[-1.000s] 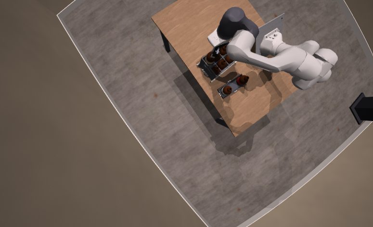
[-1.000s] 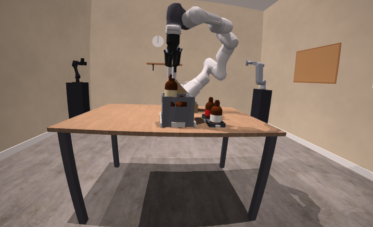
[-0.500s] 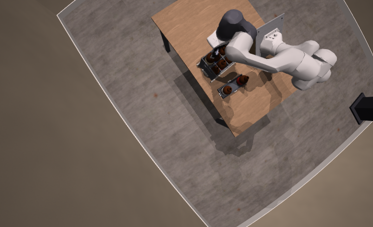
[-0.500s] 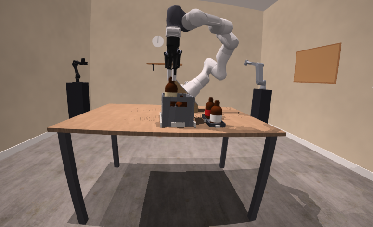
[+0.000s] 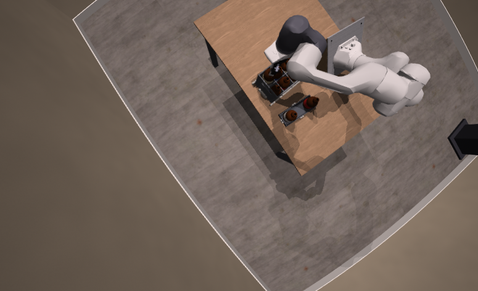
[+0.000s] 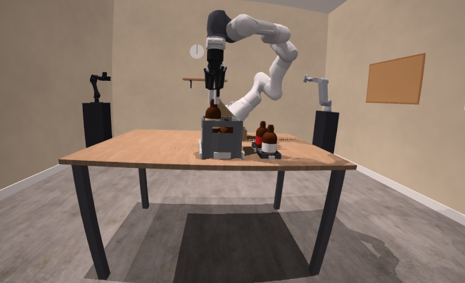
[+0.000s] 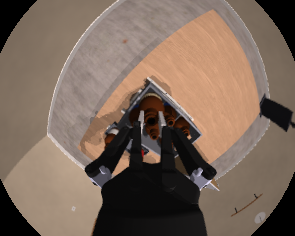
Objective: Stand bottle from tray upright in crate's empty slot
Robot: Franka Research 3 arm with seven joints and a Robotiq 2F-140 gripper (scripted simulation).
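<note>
The grey crate lies 9 cm behind my hand, 5 cm to the left of it and 20 cm below it. From my hand the other things lie so: tray 6 cm behind, 30 cm to the left, 27 cm below.
</note>
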